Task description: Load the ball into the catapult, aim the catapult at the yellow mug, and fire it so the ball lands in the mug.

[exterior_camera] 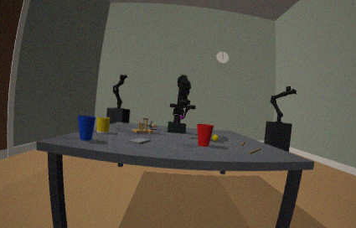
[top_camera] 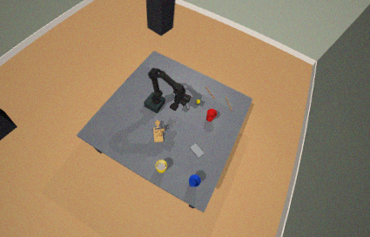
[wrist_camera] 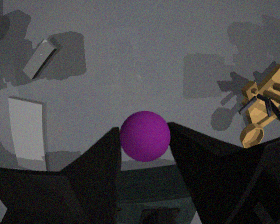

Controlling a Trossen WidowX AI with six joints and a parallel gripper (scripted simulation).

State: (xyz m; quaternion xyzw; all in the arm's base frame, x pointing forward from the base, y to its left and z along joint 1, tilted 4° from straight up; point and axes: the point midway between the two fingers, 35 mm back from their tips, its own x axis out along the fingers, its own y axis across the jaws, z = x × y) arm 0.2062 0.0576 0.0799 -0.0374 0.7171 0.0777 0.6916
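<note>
Now: the catapult 250 mm to the right of my gripper tip and 80 mm below it. Also, from my gripper tip: yellow ball 250 mm to the left, 110 mm below, 90 mm ahead; then red cup 290 mm ahead, 170 mm to the left, 100 mm below; then purple ball 10 mm above.
</note>
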